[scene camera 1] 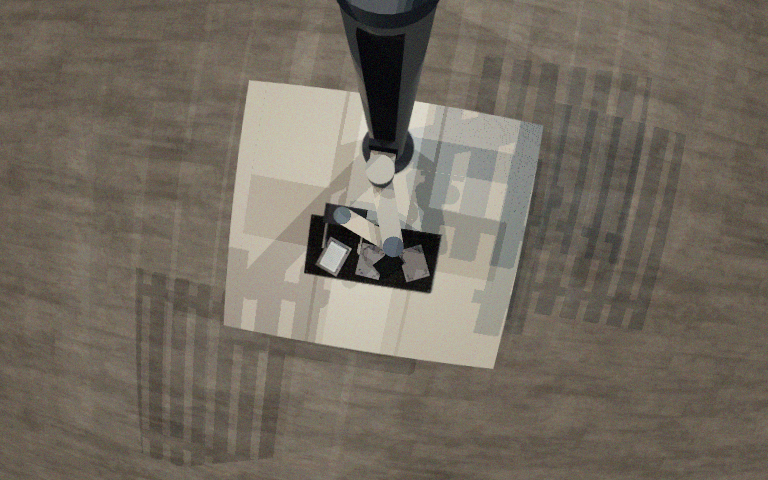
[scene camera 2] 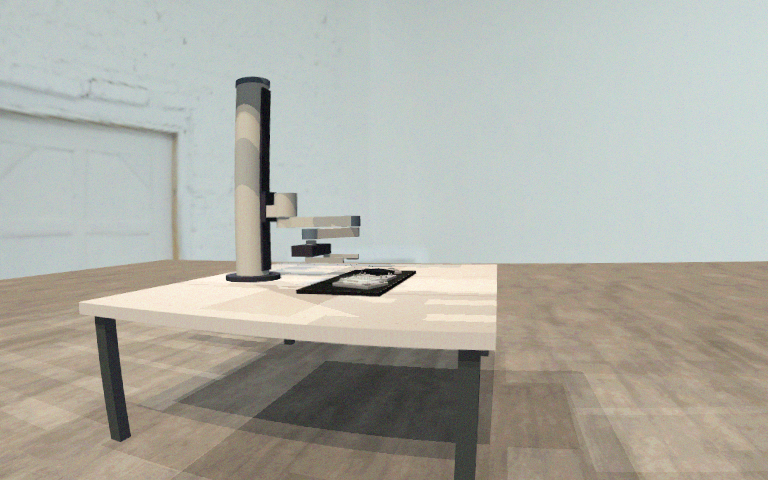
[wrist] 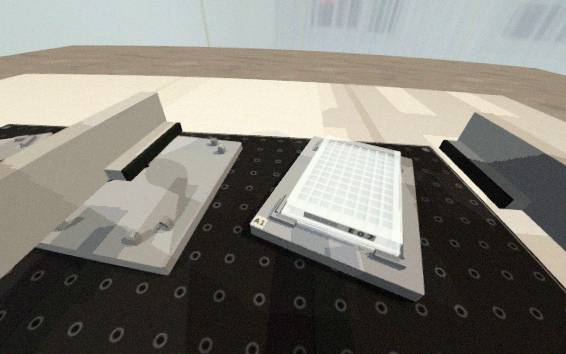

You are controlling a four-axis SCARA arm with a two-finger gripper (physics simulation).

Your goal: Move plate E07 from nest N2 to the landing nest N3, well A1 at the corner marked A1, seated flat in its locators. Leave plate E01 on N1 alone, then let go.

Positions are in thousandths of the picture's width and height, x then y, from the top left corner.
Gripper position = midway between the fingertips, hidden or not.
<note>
My gripper (scene camera 2: 458,539) holds nothing. Also in view: a well plate (wrist: 621,538). I also see a grey nest (wrist: 713,778).
My gripper shows as well in the wrist view (wrist: 549,338).
</note>
